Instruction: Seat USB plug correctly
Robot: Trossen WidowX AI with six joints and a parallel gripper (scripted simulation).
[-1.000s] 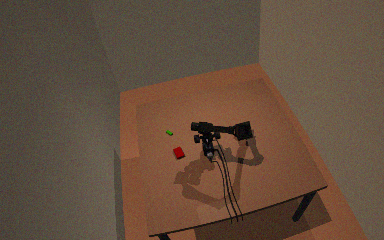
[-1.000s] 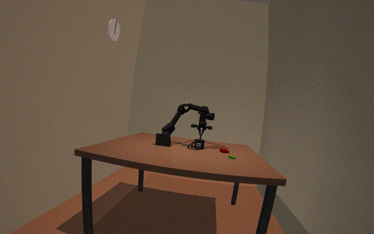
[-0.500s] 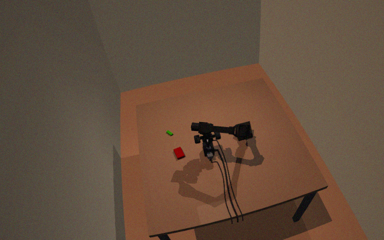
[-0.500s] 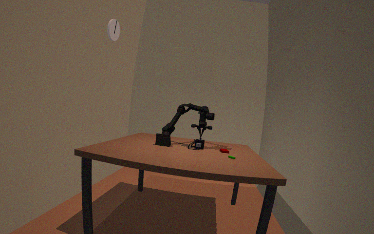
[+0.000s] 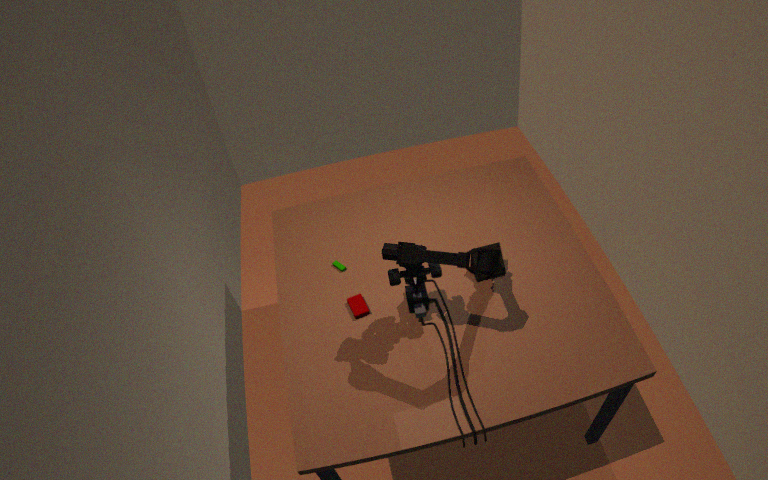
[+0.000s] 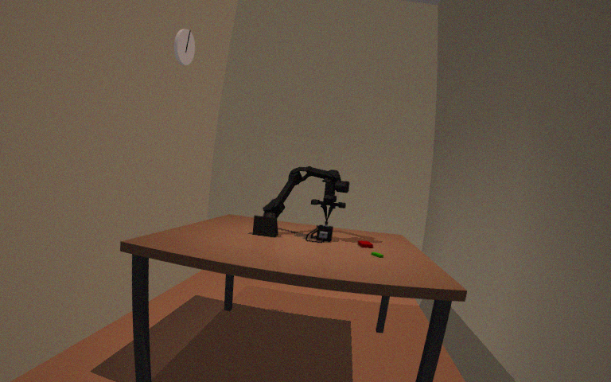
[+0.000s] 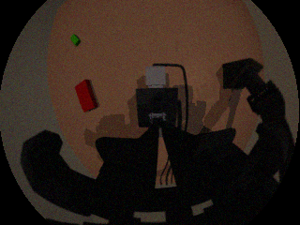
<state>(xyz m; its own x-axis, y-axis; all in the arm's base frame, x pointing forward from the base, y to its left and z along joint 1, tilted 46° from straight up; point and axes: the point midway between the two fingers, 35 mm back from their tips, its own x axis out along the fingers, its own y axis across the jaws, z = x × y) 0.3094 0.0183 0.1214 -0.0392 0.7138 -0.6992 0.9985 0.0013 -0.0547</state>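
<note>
My gripper tip is now 1 cm to the right of the USB socket and 5 cm above it. Also, from my gripper tip: red block 23 cm ahead, 5 cm to the right, 10 cm below; green block 27 cm ahead, 28 cm to the right, 11 cm below; USB plug 2 cm below.
</note>
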